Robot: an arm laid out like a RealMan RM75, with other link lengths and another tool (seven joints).
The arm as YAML. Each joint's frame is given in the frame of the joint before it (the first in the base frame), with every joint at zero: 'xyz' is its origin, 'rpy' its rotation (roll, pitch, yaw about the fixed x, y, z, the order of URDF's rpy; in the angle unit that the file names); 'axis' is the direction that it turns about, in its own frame. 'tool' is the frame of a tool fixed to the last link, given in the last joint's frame.
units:
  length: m
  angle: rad
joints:
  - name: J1
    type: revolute
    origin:
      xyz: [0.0, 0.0, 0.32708]
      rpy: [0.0, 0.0, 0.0]
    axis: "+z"
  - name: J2
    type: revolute
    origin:
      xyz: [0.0, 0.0, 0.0]
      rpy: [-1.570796, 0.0, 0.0]
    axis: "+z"
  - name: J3
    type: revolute
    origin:
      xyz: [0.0, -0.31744, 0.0]
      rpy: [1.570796, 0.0, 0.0]
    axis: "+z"
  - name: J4
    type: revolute
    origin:
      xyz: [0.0, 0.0, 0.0]
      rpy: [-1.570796, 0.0, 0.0]
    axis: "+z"
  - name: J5
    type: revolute
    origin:
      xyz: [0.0, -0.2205, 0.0]
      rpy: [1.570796, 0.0, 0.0]
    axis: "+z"
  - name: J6
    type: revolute
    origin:
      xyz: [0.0, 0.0, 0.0]
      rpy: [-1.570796, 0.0, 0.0]
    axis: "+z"
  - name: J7
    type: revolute
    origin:
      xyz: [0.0, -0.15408, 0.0]
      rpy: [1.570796, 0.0, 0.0]
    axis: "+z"
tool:
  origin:
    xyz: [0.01, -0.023, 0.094]
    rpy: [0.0, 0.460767, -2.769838]
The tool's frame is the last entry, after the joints.
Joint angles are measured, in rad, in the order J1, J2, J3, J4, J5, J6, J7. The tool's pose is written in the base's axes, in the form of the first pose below.
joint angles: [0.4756 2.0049 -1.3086 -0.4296 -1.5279 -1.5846 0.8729]
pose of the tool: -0.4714, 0.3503, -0.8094, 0.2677; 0.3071, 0.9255, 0.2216, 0.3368; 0.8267, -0.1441, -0.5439, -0.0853; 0, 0, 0, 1
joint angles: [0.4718 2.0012 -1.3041 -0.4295 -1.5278 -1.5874 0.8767]
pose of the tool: -0.4684, 0.3574, -0.8080, 0.2698; 0.3095, 0.9230, 0.2289, 0.3369; 0.8275, -0.1429, -0.5429, -0.0830; 0, 0, 0, 1
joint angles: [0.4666 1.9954 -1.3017 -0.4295 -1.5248 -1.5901 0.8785]
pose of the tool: -0.4662, 0.3642, -0.8062, 0.2728; 0.3098, 0.9208, 0.2369, 0.3370; 0.8287, -0.1394, -0.5421, -0.0799; 0, 0, 0, 1
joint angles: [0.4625 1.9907 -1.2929 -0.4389 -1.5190 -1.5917 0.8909]
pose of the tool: -0.4585, 0.3735, -0.8064, 0.2732; 0.3067, 0.9181, 0.2509, 0.3405; 0.8341, -0.1323, -0.5355, -0.0750; 0, 0, 0, 1
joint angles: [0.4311 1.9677 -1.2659 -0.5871 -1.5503 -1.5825 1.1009]
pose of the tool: -0.4553, 0.4586, -0.7631, 0.2768; 0.3603, 0.8787, 0.3130, 0.3562; 0.8141, -0.1325, -0.5654, -0.0520; 0, 0, 0, 1
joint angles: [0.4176 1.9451 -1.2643 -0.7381 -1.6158 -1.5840 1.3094]
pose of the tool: -0.4895, 0.5174, -0.7019, 0.2782; 0.4248, 0.8444, 0.3263, 0.3636; 0.7615, -0.1384, -0.6332, -0.0355; 0, 0, 0, 1
